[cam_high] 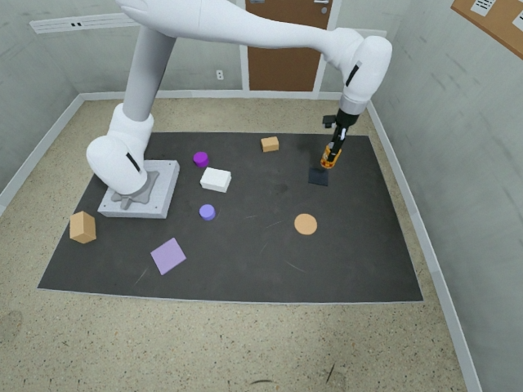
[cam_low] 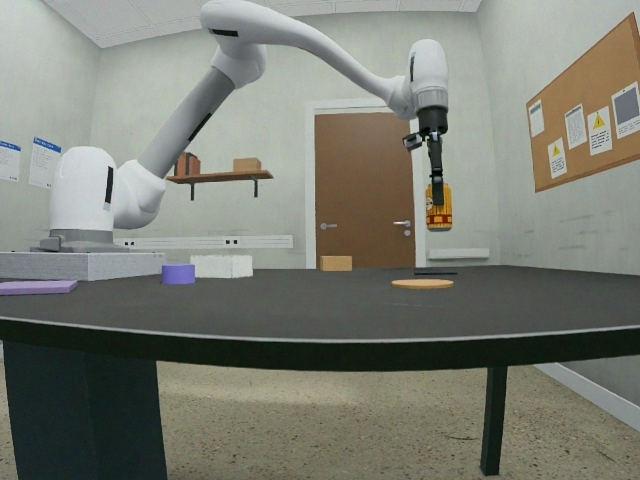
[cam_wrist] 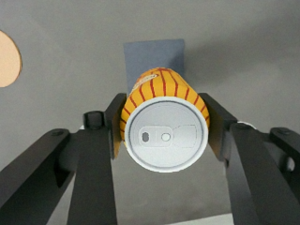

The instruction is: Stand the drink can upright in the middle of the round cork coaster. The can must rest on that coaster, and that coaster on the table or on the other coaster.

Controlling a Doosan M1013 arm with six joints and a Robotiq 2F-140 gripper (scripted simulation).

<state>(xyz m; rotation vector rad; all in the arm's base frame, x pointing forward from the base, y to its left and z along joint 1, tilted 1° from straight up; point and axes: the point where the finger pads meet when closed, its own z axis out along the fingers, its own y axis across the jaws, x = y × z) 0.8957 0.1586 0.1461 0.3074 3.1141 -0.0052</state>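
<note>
The round cork coaster is 9 cm behind my hand, 27 cm to the right of it and 19 cm below it. From my hand the other things lie so: drink can: 3 cm below; dark square coaster: 1 cm behind, 19 cm below; small tan block: 28 cm behind, 19 cm to the left, 17 cm below.
</note>
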